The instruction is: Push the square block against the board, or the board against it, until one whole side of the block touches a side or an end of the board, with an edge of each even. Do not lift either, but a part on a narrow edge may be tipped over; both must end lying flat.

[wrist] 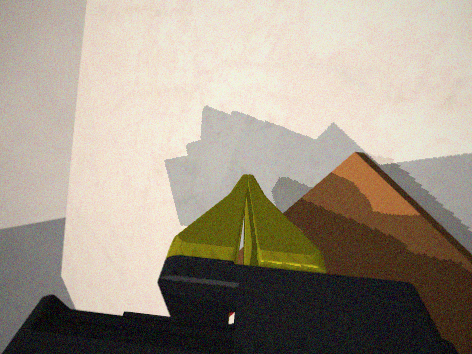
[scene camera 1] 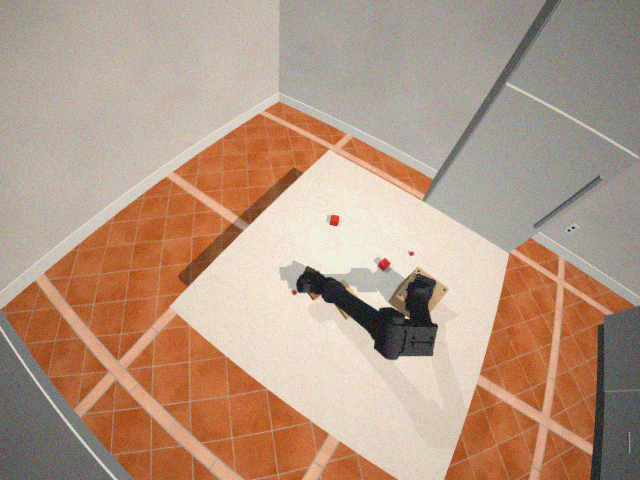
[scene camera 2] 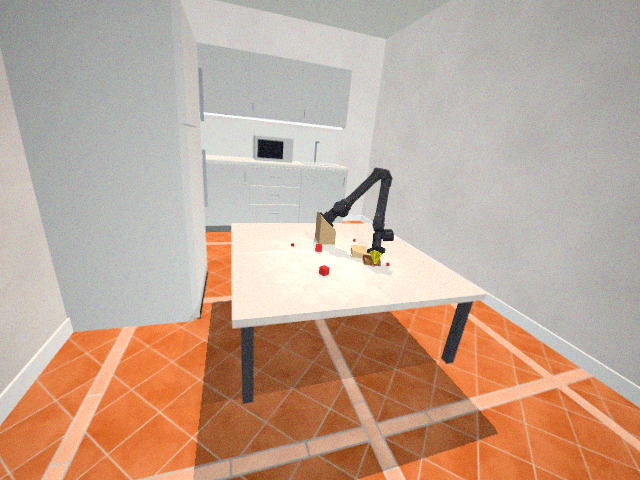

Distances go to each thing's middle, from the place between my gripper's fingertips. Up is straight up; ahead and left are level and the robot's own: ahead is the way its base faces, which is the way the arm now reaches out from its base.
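Labels:
From the brown square block (wrist: 365, 225), I find my hand 30 mm to the right of it and 70 mm past it, and 10 mm above it.

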